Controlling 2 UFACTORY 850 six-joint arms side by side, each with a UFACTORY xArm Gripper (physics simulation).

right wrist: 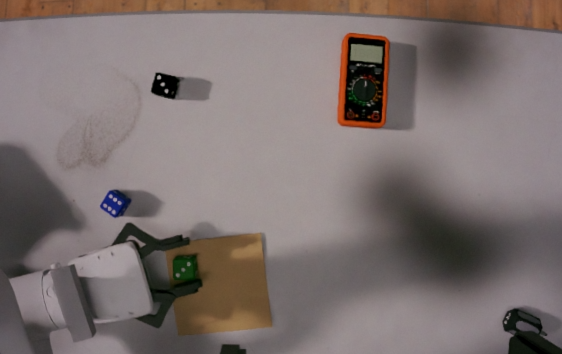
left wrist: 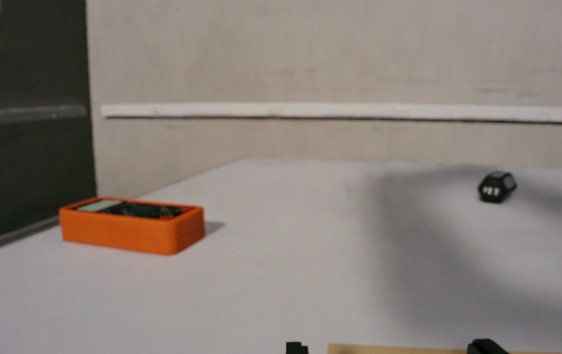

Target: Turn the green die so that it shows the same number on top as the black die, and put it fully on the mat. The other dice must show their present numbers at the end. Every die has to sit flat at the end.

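The green die (right wrist: 185,268) shows three dots on top, near the left edge of the tan mat (right wrist: 235,305) (left wrist: 425,348), and looks flat. My left gripper (right wrist: 195,261) (left wrist: 391,346) is open, its fingers on either side of the green die. A gap shows at the upper finger; the lower finger is very close to the die, and contact cannot be told. The black die (right wrist: 165,85) shows three on top, at the upper left. The blue die (right wrist: 115,203) shows six on top, above the left gripper. My right gripper (right wrist: 382,345) is open, its fingertips at the bottom edge.
An orange multimeter (right wrist: 364,80) (left wrist: 120,232) lies on the table (right wrist: 280,150) (left wrist: 280,280) at the upper right in the right wrist view. A dark hexagonal object with white marks (right wrist: 511,320) (left wrist: 497,187) lies beside the right gripper's right finger in that view.
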